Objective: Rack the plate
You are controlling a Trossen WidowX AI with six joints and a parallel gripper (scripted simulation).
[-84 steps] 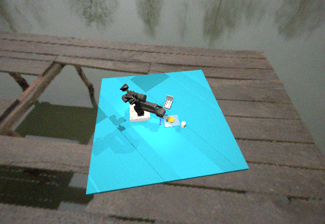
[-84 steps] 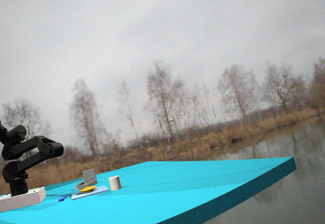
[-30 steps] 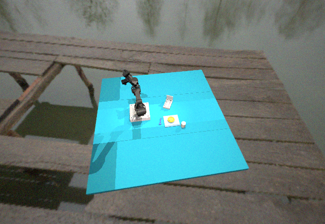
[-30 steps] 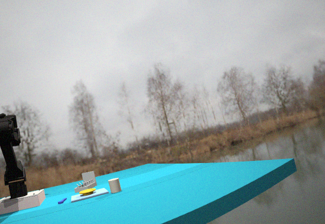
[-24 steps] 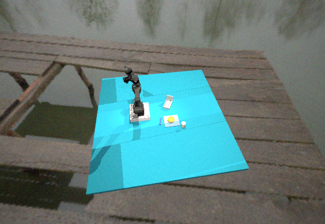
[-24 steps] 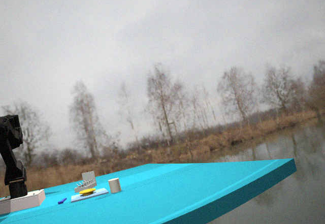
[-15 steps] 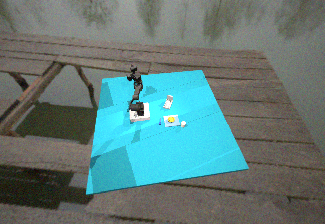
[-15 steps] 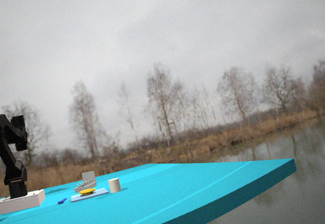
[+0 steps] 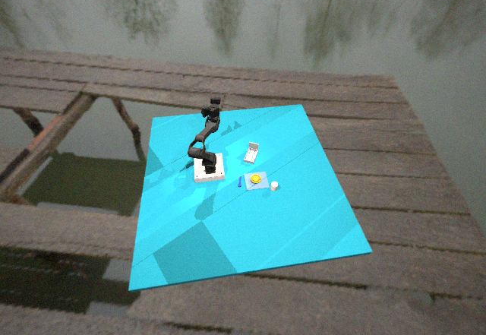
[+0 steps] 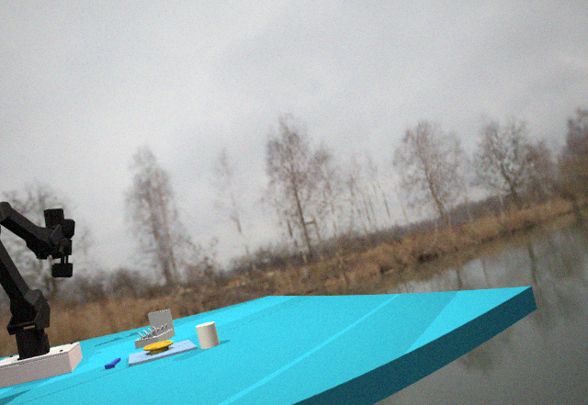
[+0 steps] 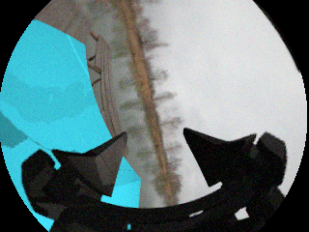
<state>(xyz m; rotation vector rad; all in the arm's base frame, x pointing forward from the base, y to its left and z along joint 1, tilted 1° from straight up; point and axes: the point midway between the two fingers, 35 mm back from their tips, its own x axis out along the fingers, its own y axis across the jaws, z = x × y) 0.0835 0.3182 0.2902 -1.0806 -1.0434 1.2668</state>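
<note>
The yellow plate is 46 cm to the right of my gripper tip, 32 cm below it and 21 cm ahead of it. From my gripper tip the other things lie so: cream cup: 55 cm to the right, 31 cm below, 31 cm ahead; blue spoon: 46 cm to the right, 33 cm below, 10 cm ahead; grey dish rack: 31 cm below, 25 cm to the right, 22 cm ahead.
</note>
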